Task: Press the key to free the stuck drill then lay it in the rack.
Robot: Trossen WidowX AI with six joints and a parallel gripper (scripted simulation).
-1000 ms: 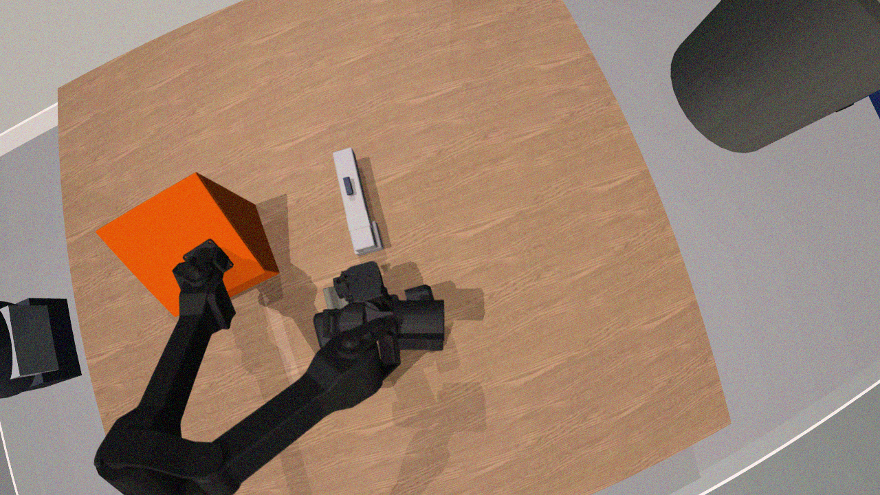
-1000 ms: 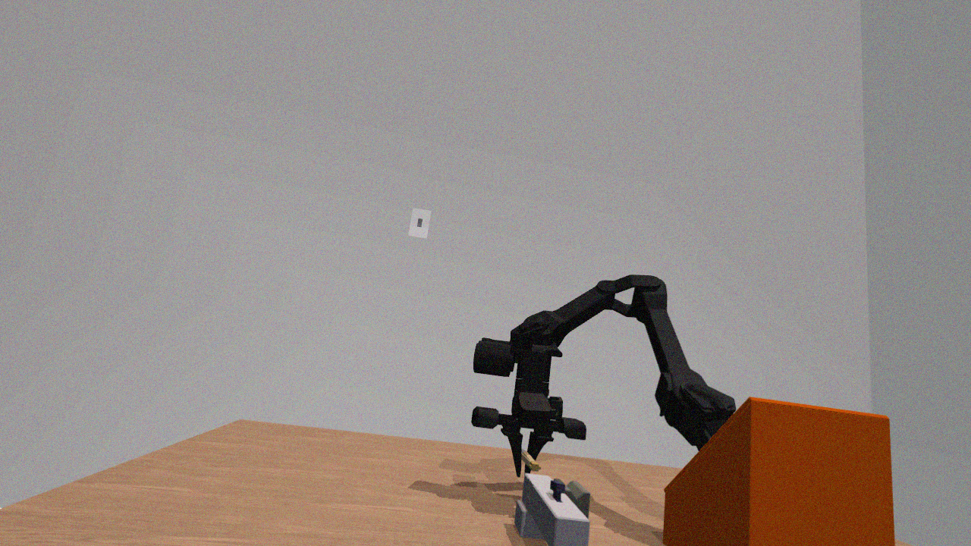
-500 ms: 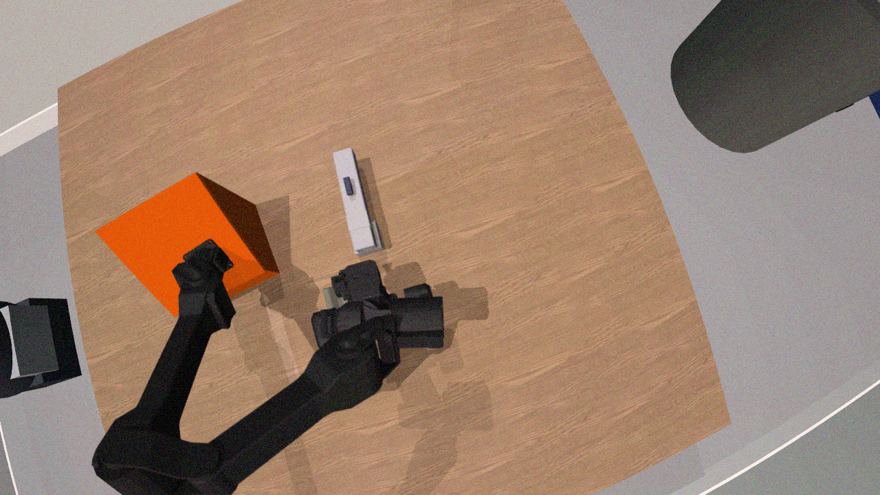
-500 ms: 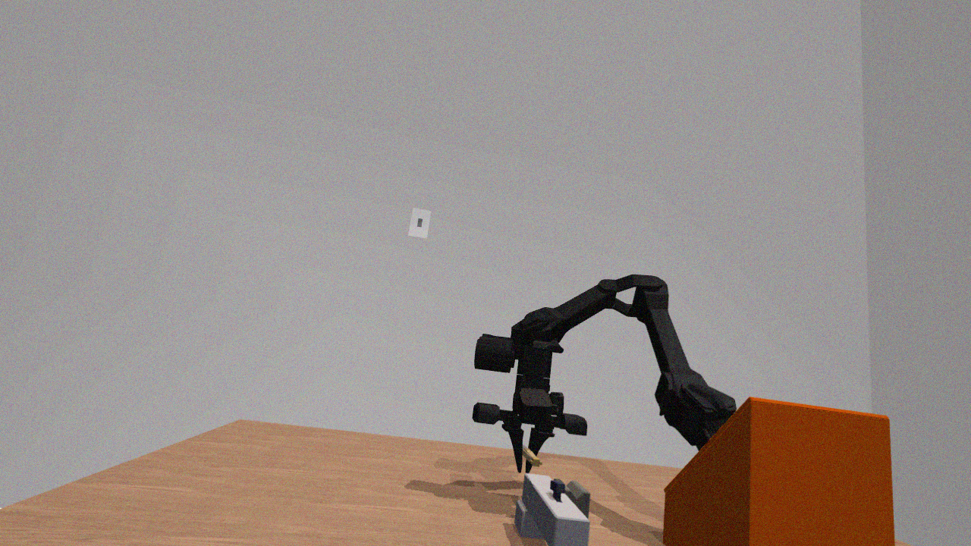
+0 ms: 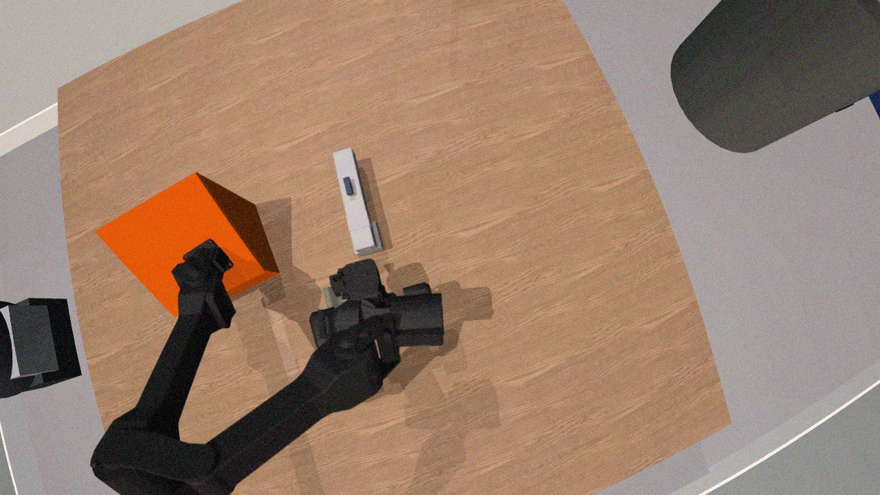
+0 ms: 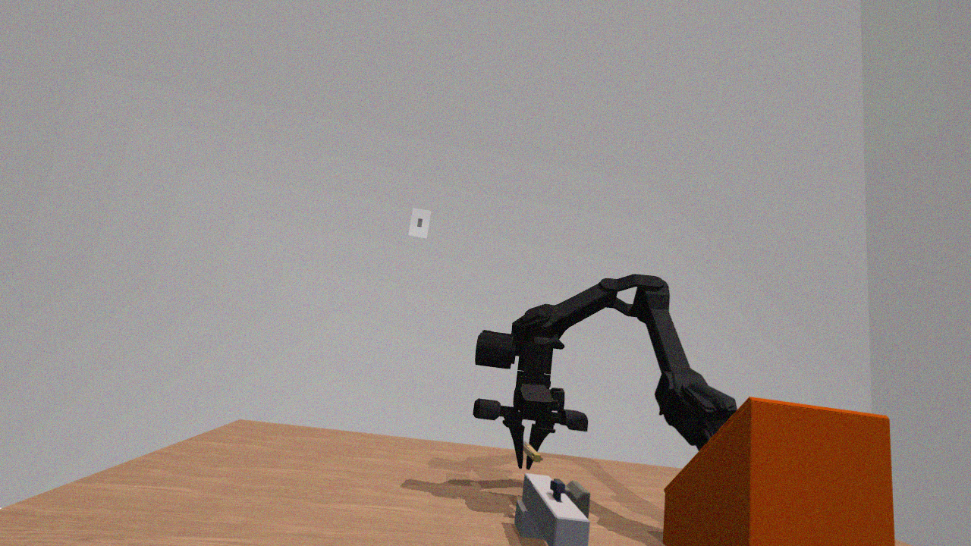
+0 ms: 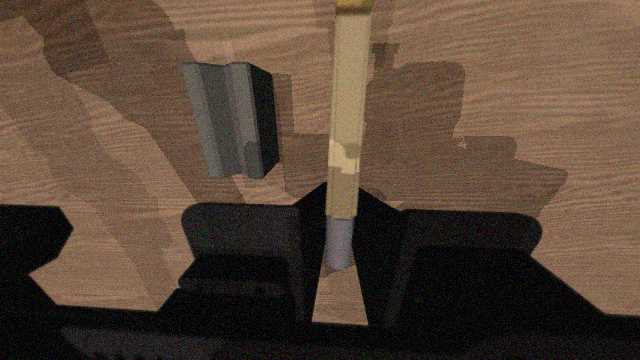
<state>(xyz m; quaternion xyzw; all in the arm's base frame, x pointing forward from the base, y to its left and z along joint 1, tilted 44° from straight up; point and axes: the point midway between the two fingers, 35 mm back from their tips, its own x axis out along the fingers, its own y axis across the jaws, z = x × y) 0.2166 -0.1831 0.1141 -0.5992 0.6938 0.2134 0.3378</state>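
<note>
The drill is 4 cm to the left of my gripper tip, 3 cm above it and 1 cm ahead of it. The rest, counted from my gripper tip: dark rack 6 cm behind, 5 cm to the left, 3 cm below; then dark key 22 cm to the left, 5 cm ahead; then grey block 20 cm to the left, 5 cm ahead, 1 cm below.
</note>
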